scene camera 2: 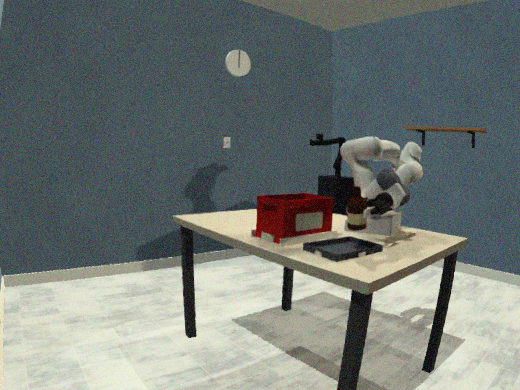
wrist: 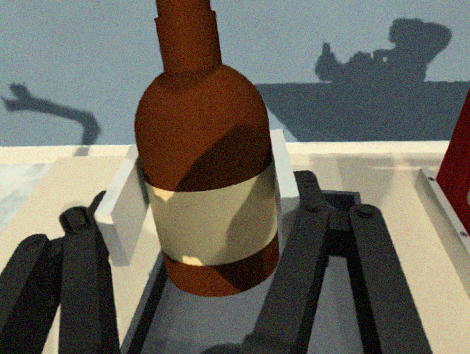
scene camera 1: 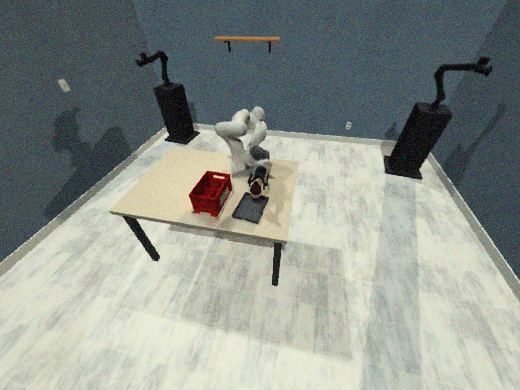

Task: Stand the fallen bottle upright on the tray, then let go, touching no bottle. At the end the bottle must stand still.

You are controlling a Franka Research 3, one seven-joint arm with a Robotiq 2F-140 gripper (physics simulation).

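The brown bottle (scene camera 1: pixel 256 188) (scene camera 2: pixel 356 206) (wrist: pixel 207 125) with a cream label is about upright, its neck up. My gripper (scene camera 1: pixel 258 184) (scene camera 2: pixel 364 215) (wrist: pixel 209 159) is shut on the bottle, with one pale finger pad on each side at the label in the wrist view. The dark tray (scene camera 1: pixel 248 212) (scene camera 2: pixel 345 248) (wrist: pixel 200 325) lies flat on the table. In scene camera 2 the bottle's base shows higher than the tray's rim and toward its back edge, with a gap between. Part of the tray shows below the bottle in the wrist view. The exact height is hard to tell.
A red crate (scene camera 1: pixel 204 204) (scene camera 2: pixel 272 222) (wrist: pixel 457 160) stands on the table (scene camera 1: pixel 150 185) (scene camera 2: pixel 225 225) beside the tray, with a pale strip along its foot. Two black pedestals (scene camera 1: pixel 174 112) (scene camera 1: pixel 419 135) with black arms stand on the floor behind and to the side of the table.
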